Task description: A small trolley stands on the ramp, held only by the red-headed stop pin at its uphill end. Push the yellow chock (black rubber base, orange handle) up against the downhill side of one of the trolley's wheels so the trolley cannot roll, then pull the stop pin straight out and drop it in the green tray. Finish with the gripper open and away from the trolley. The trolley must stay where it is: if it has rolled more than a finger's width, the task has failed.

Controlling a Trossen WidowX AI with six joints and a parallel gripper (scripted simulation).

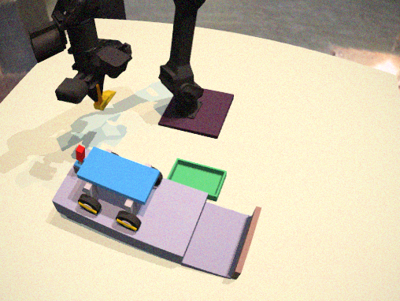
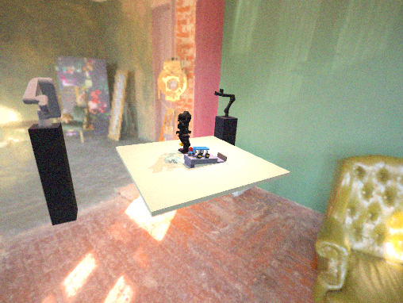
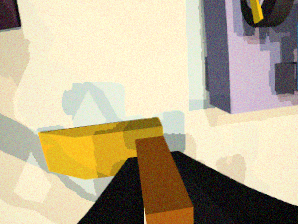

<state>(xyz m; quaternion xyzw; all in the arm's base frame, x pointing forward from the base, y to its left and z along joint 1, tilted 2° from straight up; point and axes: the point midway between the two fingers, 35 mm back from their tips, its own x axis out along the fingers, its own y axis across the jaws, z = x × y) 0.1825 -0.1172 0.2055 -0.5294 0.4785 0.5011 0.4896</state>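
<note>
Now: gripper tip 13 cm short of the red-headed stop pin, 4 cm above it and 3 cm to the right of it. From my gripper tip the other things lie so: ramp 14 cm ahead, 13 cm to the left, 13 cm below; yellow chock 2 cm behind, 1 cm below; trolley 14 cm ahead, 13 cm to the left, 6 cm below.
</note>
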